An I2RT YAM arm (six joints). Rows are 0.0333 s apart.
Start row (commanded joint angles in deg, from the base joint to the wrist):
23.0, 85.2, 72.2, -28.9, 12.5, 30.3
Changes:
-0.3, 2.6, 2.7, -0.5, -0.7, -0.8
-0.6, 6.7, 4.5, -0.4, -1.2, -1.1
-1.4, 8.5, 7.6, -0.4, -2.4, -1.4
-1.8, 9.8, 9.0, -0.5, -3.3, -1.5
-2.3, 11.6, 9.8, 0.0, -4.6, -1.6
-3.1, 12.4, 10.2, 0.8, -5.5, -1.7
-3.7, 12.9, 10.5, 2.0, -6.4, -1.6
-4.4, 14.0, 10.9, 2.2, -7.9, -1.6
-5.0, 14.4, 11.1, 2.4, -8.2, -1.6
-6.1, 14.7, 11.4, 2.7, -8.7, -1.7
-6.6, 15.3, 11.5, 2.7, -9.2, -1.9
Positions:
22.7, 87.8, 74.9, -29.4, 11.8, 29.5
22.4, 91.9, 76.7, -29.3, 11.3, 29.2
21.6, 93.7, 79.8, -29.3, 10.1, 28.9
21.2, 95.0, 81.2, -29.4, 9.2, 28.8
20.7, 96.8, 82.0, -28.9, 7.9, 28.7
19.9, 97.6, 82.4, -28.1, 7.0, 28.6
19.3, 98.1, 82.7, -26.9, 6.1, 28.7
18.6, 99.2, 83.1, -26.7, 4.6, 28.7
18.0, 99.6, 83.3, -26.5, 4.3, 28.7
16.9, 99.9, 83.6, -26.2, 3.8, 28.6
16.4, 100.5, 83.7, -26.2, 3.3, 28.4

